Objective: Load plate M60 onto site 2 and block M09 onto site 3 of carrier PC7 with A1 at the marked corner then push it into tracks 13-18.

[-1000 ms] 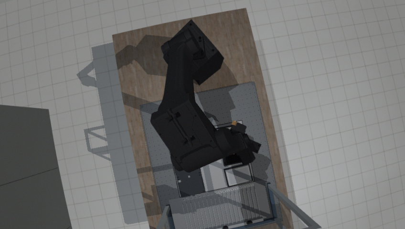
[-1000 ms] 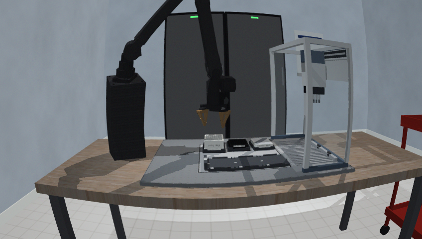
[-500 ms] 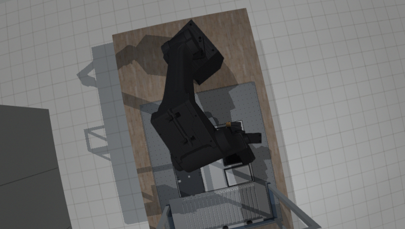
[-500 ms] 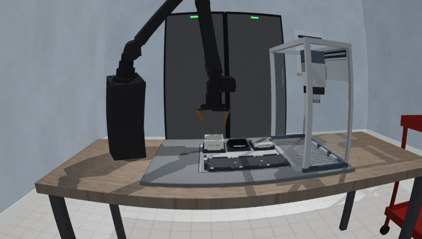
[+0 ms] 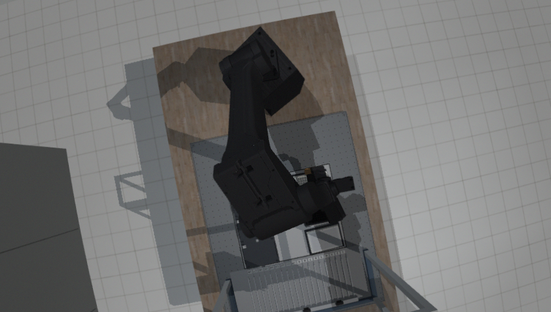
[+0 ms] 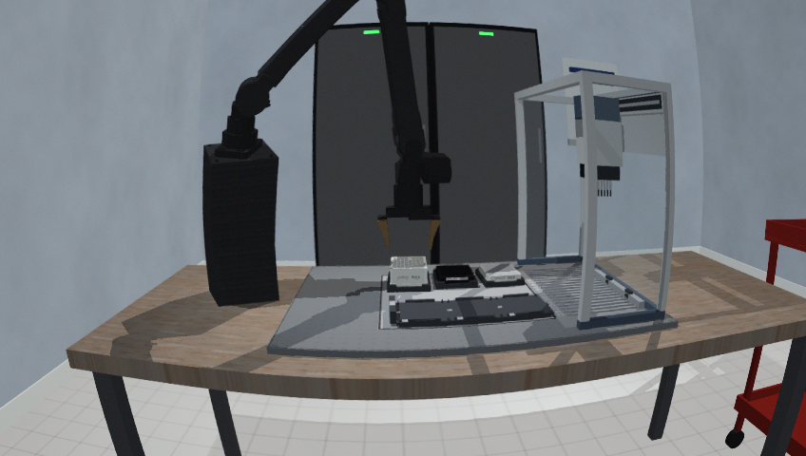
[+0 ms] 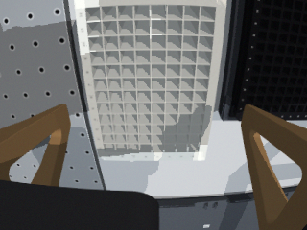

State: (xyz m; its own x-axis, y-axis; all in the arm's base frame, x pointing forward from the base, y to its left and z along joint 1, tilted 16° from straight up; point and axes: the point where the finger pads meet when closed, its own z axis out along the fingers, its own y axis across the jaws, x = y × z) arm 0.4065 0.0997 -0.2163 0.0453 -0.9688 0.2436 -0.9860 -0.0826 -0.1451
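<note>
The nest S1 is 9 cm below my hand. Also, from my hand: black 96-well plate M06 (11 cm ahead, 7 cm below, 2 cm to the left); dark carrier PC7 (25 cm to the right, 14 cm ahead, 7 cm below); nest S3 (22 cm ahead, 9 cm below, 2 cm to the left).
</note>
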